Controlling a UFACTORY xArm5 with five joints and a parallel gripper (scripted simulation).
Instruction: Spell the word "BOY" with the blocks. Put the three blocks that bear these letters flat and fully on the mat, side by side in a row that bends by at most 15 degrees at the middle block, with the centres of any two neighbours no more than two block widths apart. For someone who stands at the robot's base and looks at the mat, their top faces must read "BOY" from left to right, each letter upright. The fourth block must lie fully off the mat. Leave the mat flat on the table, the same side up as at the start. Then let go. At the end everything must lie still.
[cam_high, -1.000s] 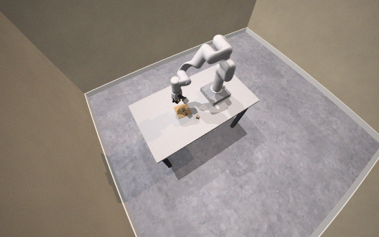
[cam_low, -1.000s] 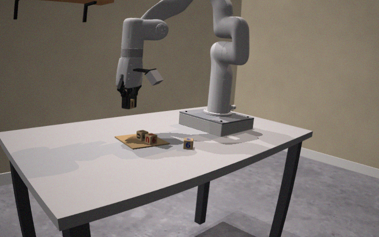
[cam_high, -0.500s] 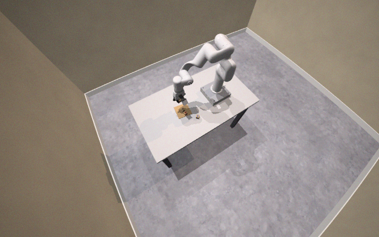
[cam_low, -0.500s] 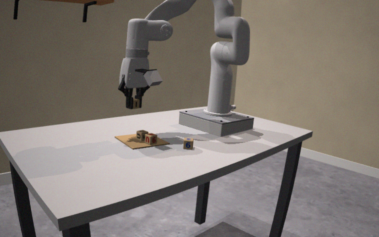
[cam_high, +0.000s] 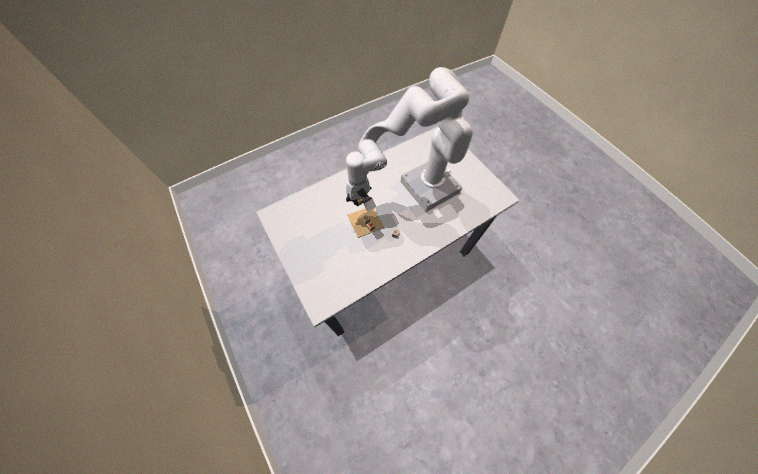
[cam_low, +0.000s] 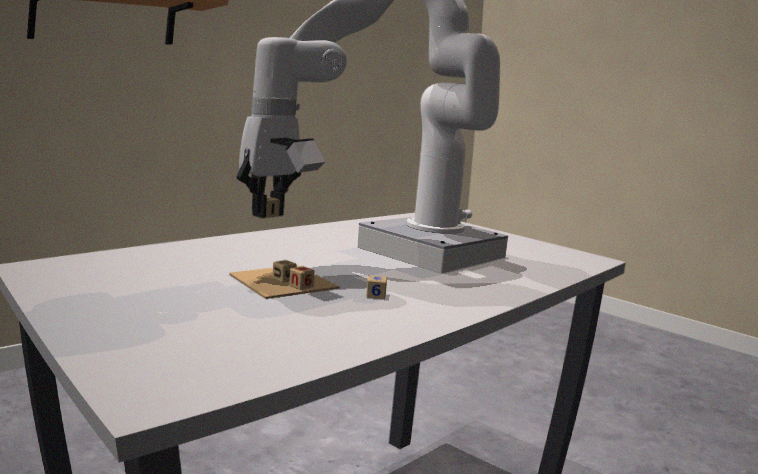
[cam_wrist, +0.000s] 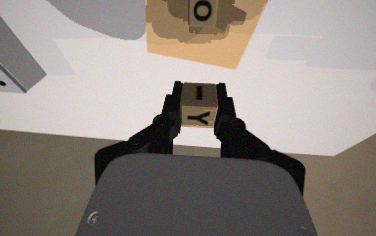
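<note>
Right now the wooden block is 110 mm below my hand, 50 mm to the left of it and 10 mm behind it. The rest, counted from my hand: tan mat (120 mm below, 50 mm to the left, 10 mm behind).
</note>
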